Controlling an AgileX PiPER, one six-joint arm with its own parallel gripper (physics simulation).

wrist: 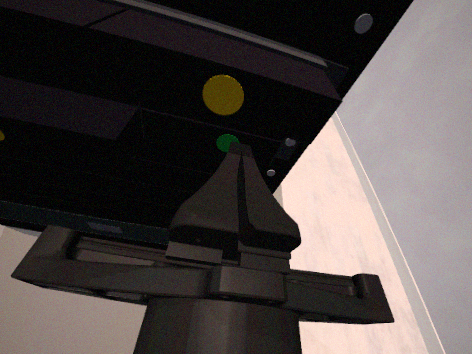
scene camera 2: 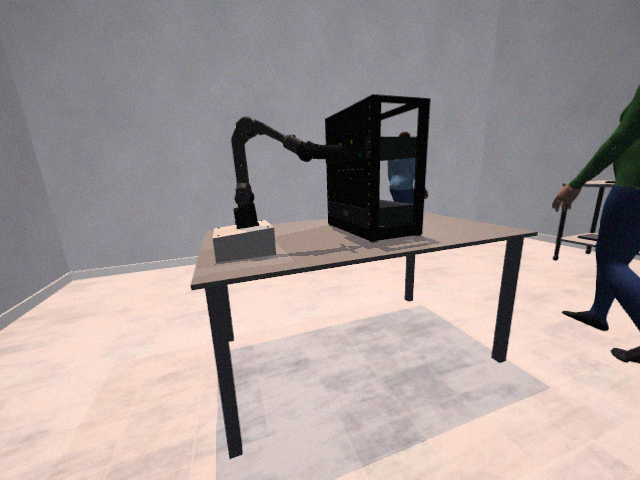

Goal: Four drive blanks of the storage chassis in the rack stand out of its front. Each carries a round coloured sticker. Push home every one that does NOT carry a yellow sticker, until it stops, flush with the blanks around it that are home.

black rack: wrist; scene camera 2
same spot on black rack: (scene camera 2: 353,200) = (wrist: 147,219)
